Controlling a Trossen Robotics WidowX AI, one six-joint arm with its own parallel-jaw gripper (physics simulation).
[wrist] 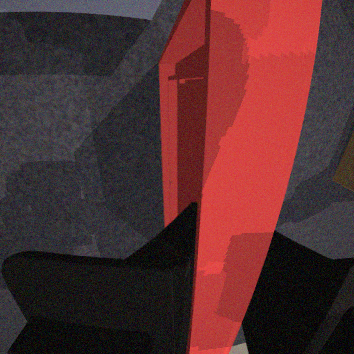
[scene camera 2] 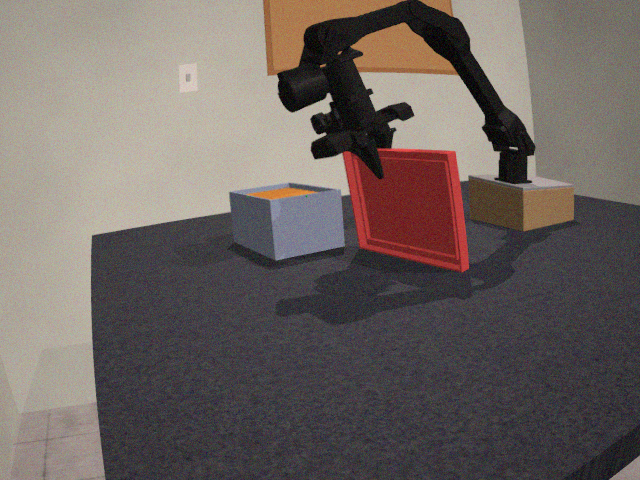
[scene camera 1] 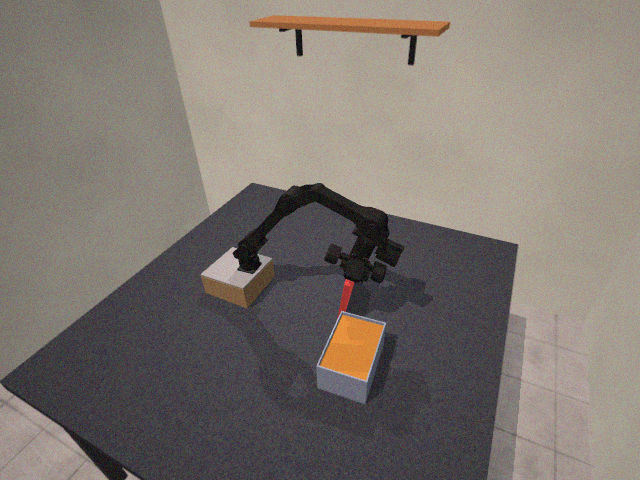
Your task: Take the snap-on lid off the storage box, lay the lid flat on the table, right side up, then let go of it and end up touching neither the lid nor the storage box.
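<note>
The red lid (scene camera 1: 346,297) (scene camera 2: 408,211) (wrist: 260,125) is held steeply on edge, a little off vertical. Its rimmed, recessed underside faces scene camera 2. Its lower edge is close to the table (scene camera 1: 155,361) (scene camera 2: 310,387); whether it touches is unclear. My gripper (scene camera 1: 350,280) (scene camera 2: 379,157) (wrist: 208,210) is shut on the lid's upper edge, one finger on the underside and the other on the outer face. The blue-grey storage box (scene camera 1: 341,384) (scene camera 2: 305,227) stands upright and open beside the lid, with an orange surface inside. Part of the box shows at the wrist view's top left.
The arm's base is mounted on a light-topped brown block (scene camera 1: 224,291) (scene camera 2: 547,209), on the other side of the lid from the box in scene camera 2. A wooden shelf (scene camera 1: 348,24) hangs on the wall, high above the table's back edge.
</note>
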